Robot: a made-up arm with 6 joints.
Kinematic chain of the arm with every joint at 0, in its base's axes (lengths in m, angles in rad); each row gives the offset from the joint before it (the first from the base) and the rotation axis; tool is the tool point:
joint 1: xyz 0 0 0.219 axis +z
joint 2: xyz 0 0.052 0 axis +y
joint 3: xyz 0 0 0.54 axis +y
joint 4: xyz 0 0 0.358 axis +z
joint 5: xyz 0 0 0 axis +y
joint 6: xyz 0 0 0.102 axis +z
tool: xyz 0 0 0
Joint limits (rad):
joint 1: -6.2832..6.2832
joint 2: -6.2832..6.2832
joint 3: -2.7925..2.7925
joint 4: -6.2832..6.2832
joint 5: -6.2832..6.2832
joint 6: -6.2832..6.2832
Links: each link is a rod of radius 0.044 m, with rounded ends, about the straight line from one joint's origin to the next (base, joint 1, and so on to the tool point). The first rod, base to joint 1, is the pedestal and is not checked.
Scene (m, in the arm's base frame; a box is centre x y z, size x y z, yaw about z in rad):
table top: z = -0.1
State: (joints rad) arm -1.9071 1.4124 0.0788 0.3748 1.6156 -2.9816
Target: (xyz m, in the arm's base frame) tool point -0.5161 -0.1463 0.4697
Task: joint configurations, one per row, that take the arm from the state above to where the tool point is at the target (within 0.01 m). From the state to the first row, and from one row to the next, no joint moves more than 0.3 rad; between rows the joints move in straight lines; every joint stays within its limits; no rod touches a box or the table.
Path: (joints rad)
1: -2.1217 1.2372 0.3513 0.3197 1.6822 -2.9816
2: -2.3363 1.0621 0.6237 0.2647 1.7488 -2.9816
3: -2.5509 0.8869 0.8962 0.2096 1.8155 -2.9816
4: -2.7655 0.7117 1.1687 0.1545 1.8821 -2.9816
5: -2.9801 0.5365 1.4411 0.0994 1.9487 -2.9816

